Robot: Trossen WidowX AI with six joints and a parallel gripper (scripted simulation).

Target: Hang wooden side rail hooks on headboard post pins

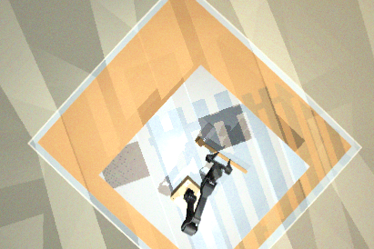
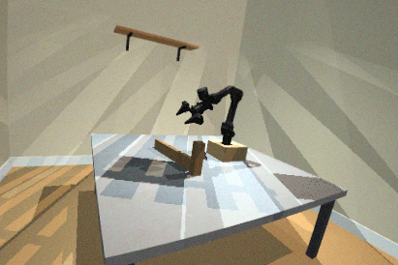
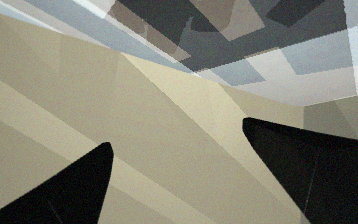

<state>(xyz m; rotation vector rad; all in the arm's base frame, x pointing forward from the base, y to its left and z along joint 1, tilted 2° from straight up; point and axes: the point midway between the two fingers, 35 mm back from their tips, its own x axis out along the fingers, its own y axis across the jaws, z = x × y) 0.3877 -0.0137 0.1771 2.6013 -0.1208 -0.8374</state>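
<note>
Now: the headboard post 2 cm behind my gripper tip, 17 cm to the left of it and 18 cm below it.
</note>
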